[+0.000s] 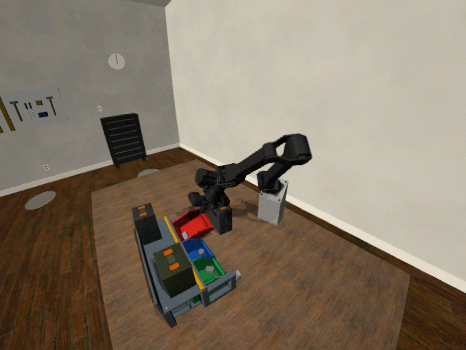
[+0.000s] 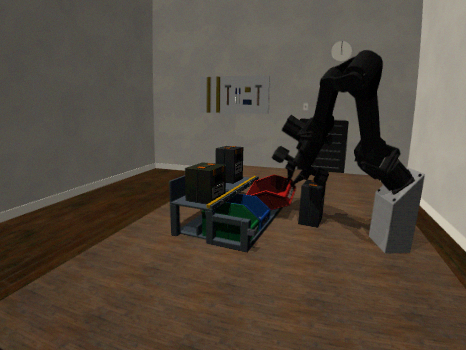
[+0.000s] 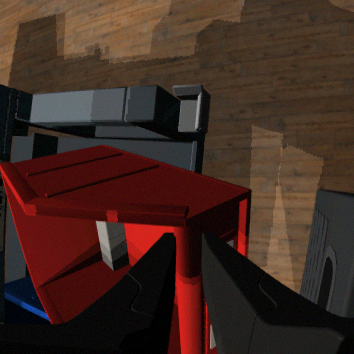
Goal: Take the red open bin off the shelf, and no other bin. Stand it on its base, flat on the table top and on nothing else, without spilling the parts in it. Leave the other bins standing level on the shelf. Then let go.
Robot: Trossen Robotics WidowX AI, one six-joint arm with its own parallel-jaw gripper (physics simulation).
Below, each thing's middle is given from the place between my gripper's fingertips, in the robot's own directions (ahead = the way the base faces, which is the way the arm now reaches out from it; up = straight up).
Scene:
I see my gripper 5 cm short of the red open bin [image 1: 197, 225], 3 cm to the right of it and 3 cm above it. From my hand the other things lie so: green bin [image 2: 231, 209] (8 cm ahead, 24 cm to the left, 7 cm below).

